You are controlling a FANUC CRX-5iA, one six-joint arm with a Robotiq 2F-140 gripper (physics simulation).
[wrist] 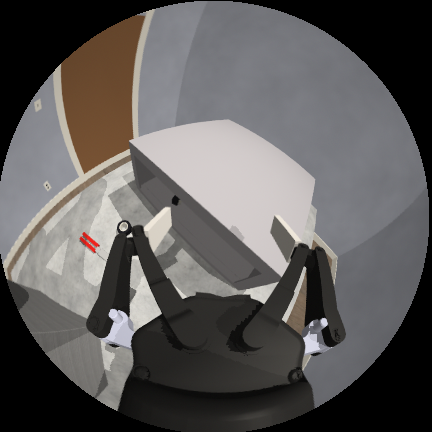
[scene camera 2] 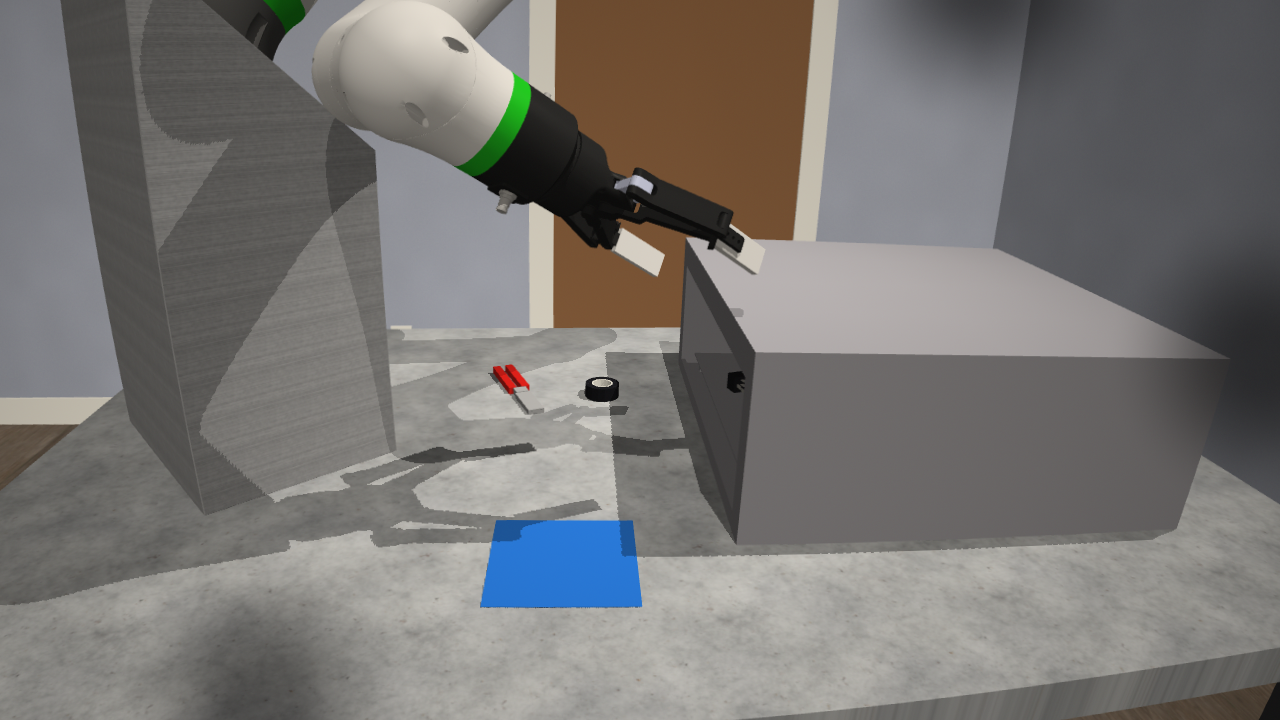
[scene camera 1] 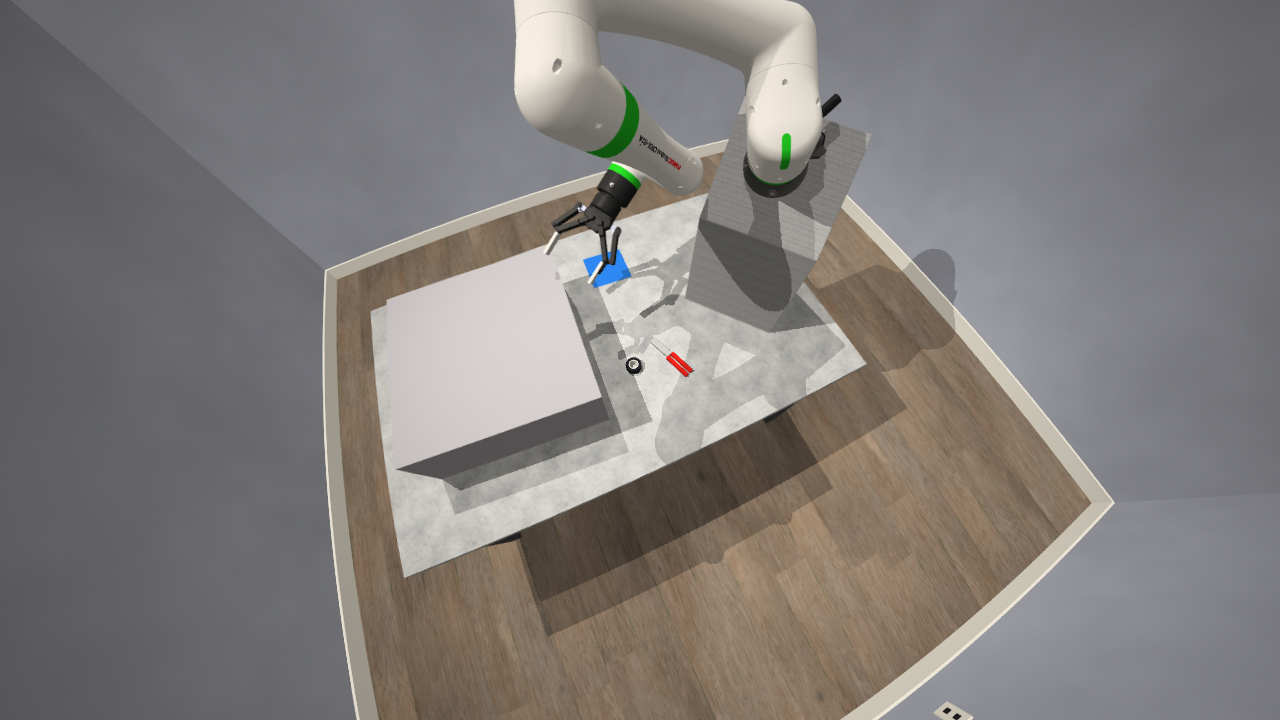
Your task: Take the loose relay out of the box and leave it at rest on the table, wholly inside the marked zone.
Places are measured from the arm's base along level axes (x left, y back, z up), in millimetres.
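Where they show: gripper, fingertip midpoint: (wrist: 221, 219) (scene camera 2: 705, 263) (scene camera 1: 567, 268); arm's base, link origin: (scene camera 2: 203, 42).
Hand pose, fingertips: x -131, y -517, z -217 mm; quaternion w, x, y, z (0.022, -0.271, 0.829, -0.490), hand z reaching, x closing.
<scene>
Each offset is from my fingertips to the top centre of the thing. Level surfaces: height alone.
The box {dx +68, dy -292, dz -45 mm} (scene camera 1: 492, 358) (scene camera 2: 966, 447) (wrist: 225, 160) is a large light-grey case on the table {dz -248 mm} (scene camera 2: 805, 617), with an open side facing the arm's pedestal. A small black block, the relay {dx +170, dy -112, dz -197 mm} (scene camera 2: 735, 381) (wrist: 175, 200), shows inside the opening; the box's top hides it in scene camera 1. The marked zone {dx -150, dy +166, dz -247 mm} (scene camera 1: 621, 272) (scene camera 2: 563, 573) is a flat blue square on the table outside the box; it does not show in the wrist view. My gripper (scene camera 1: 573, 257) (scene camera 2: 699, 255) (wrist: 221, 220) is wide open and empty, tilted down, above the table near the box's upper open edge.
A black tape roll {dx +241, dy +66, dz -229 mm} (scene camera 1: 633, 365) (scene camera 2: 601, 389) (wrist: 124, 227) lies on the table outside the box's opening. A red-handled tool {dx +266, dy +182, dz -236 mm} (scene camera 1: 679, 363) (scene camera 2: 511, 378) (wrist: 90, 242) lies beside it. The grey pedestal (scene camera 1: 742, 268) (scene camera 2: 286, 358) (wrist: 50, 315) stands opposite the opening.
</scene>
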